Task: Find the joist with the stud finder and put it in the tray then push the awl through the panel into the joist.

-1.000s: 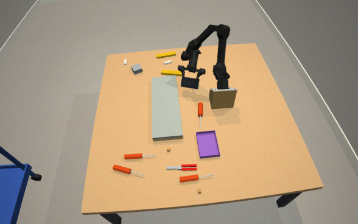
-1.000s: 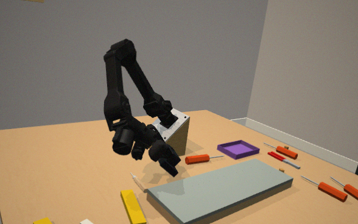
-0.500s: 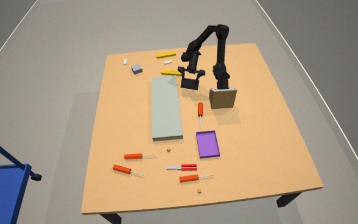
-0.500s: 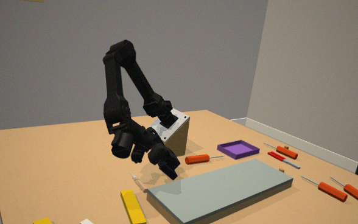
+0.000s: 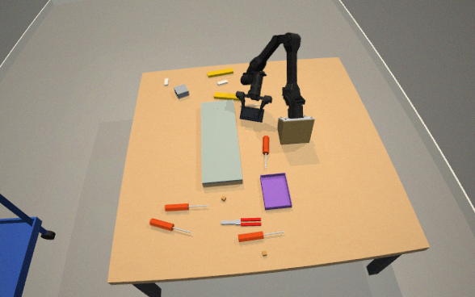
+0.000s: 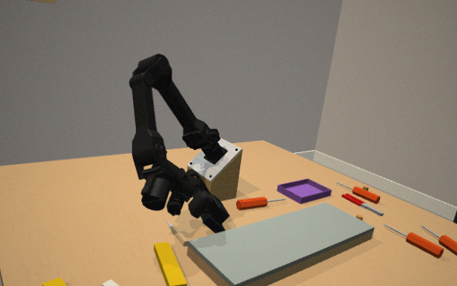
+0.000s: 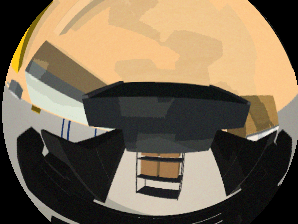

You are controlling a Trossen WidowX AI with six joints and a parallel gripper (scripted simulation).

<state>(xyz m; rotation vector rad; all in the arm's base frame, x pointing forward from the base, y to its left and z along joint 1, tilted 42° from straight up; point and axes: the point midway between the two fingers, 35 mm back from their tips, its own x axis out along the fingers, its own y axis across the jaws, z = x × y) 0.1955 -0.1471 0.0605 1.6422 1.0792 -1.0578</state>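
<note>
Right now the stud finder is 10 mm behind my gripper tip and 10 mm to the left of it. The rest, counted from my gripper tip: purple tray (70 mm behind, 440 mm to the left, 50 mm below); awl (20 mm behind, 110 mm to the right, 50 mm below); grey cube (380 mm ahead, 270 mm to the right, 40 mm below).
</note>
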